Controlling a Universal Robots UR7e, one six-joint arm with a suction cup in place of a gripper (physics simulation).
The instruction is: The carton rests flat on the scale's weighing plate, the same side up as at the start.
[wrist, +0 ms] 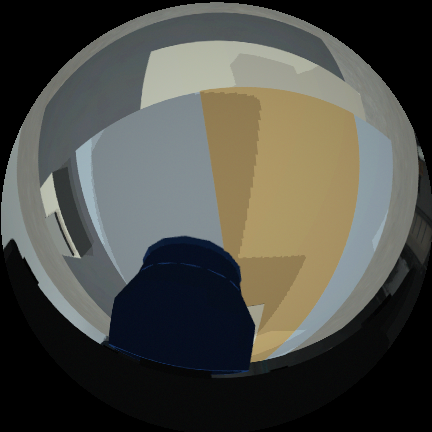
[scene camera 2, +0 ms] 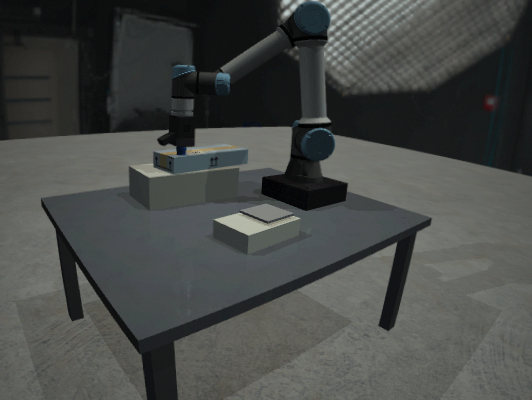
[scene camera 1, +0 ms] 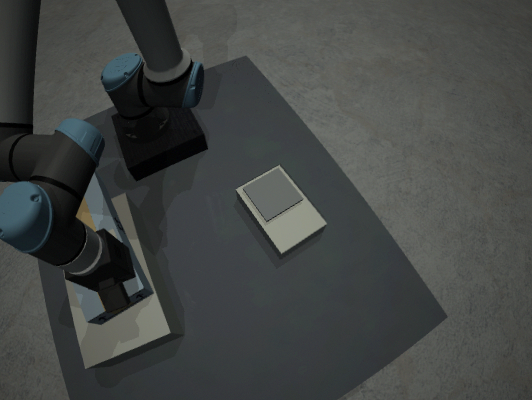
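Where they show: hand, tool point: [wrist: 195, 251] [scene camera 2: 181, 158]; arm's base, link origin: [scene camera 2: 303, 178] [scene camera 1: 147, 124].
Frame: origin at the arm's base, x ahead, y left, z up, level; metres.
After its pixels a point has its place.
The carton [scene camera 1: 102, 200] @[y -0.130, x 0.287, z 0.100 m] [scene camera 2: 220, 161] @[y -0.118, x 0.313, z 0.065 m] [wrist: 150, 190], light blue with an orange tape strip, lies flat on a pale block [scene camera 1: 135, 330] @[y -0.139, x 0.576, z 0.041 m] [scene camera 2: 185, 190] @[y -0.076, x 0.472, z -0.019 m] [wrist: 190, 65] @[y -0.104, x 0.575, z 0.041 m]. Its end towards the robot base sticks out a little past the block. My suction cup [scene camera 2: 181, 150] [wrist: 185, 300] points down and touches the carton's top near the end away from the base. It covers part of the top in the wrist view. The scale [scene camera 1: 295, 232] @[y 0.270, x 0.483, z -0.019 m] [scene camera 2: 272, 237] @[y 0.336, x 0.403, z -0.048 m] stands apart on the table, with nothing on its grey weighing plate [scene camera 1: 272, 192] @[y 0.259, x 0.366, z -0.004 m] [scene camera 2: 266, 213] @[y 0.270, x 0.379, z -0.004 m] [wrist: 60, 232] @[y 0.210, x 0.385, z -0.004 m].
The robot's black base block [scene camera 1: 167, 152] @[y 0.036, x 0.127, z -0.009 m] [scene camera 2: 305, 192] @[y 0.143, x 0.116, z -0.006 m] stands at the back of the dark table [scene camera 1: 300, 310] @[y 0.210, x 0.654, z -0.072 m] [scene camera 2: 150, 280] @[y 0.368, x 0.753, z -0.072 m]. The scale stands between the base and the table's front edge in scene camera 2. The arm hides part of the carton in scene camera 1.
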